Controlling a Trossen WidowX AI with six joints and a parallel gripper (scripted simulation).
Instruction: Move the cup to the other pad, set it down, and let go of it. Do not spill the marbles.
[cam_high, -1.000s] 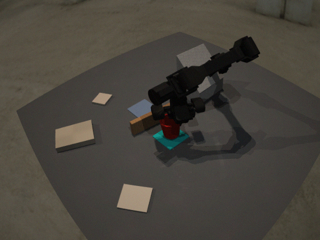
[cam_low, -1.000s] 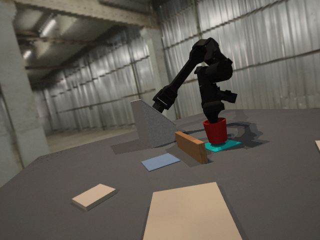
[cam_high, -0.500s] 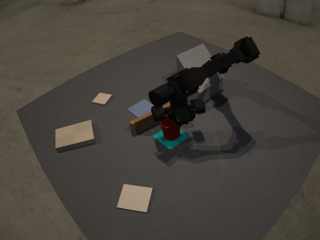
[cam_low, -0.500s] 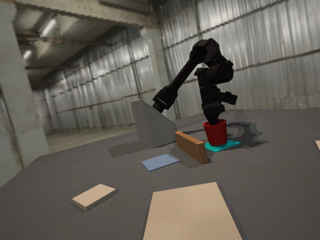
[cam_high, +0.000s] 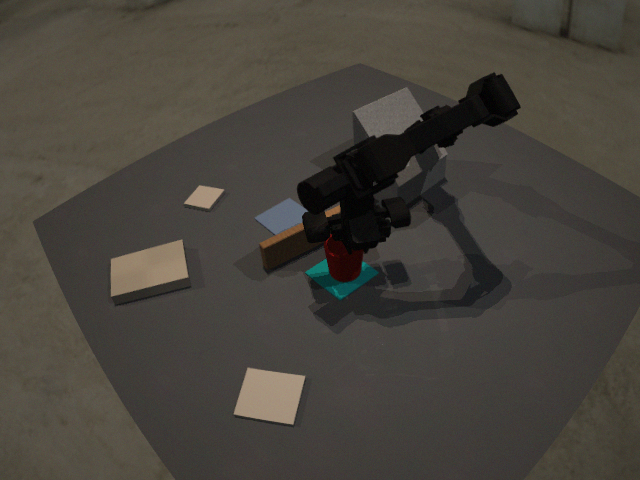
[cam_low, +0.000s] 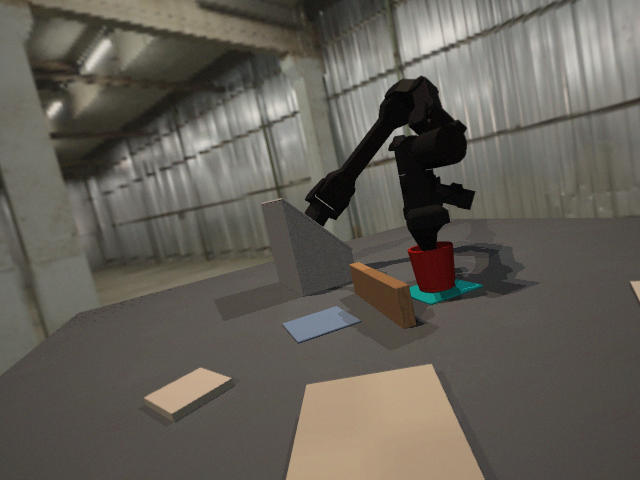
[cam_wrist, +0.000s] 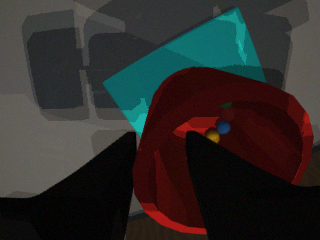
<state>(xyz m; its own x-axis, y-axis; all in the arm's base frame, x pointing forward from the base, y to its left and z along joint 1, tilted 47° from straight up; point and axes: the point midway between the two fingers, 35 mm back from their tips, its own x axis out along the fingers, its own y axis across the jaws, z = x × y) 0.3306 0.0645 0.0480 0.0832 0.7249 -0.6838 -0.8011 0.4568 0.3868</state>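
My gripper tip is 20 mm short of the red cup and 20 mm to the left of it. From my gripper tip the other things lie so: pale blue pad (20 mm behind, 220 mm to the right, 50 mm below); then wooden bar (120 mm to the right, 20 mm below); then teal pad (30 mm ahead, 20 mm to the right, 50 mm below).
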